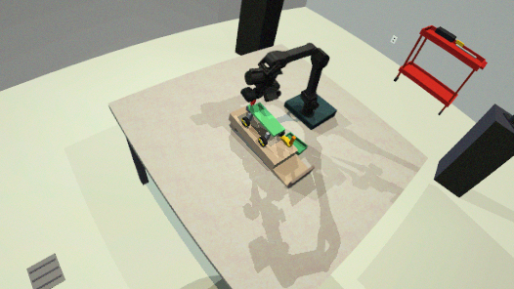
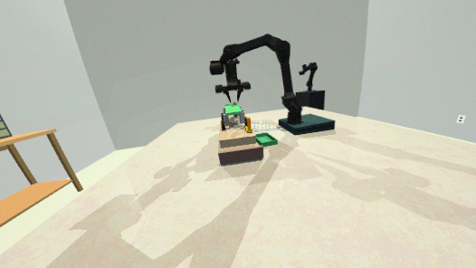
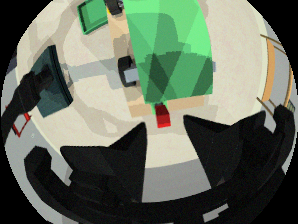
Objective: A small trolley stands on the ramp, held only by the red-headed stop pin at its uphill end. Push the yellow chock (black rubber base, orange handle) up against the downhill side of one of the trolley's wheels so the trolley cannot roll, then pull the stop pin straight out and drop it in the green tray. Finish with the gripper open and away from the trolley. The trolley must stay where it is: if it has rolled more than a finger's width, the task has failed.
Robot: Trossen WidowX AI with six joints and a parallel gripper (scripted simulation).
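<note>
The red-headed stop pin is 1 cm to the right of my gripper tip and 4 cm below it. From my gripper tip the other things lie so: yellow chock 22 cm to the left, 9 cm below; then green tray 6 cm behind, 23 cm to the left, 18 cm below; then green-topped trolley 4 cm ahead, 10 cm to the left, 6 cm below.
</note>
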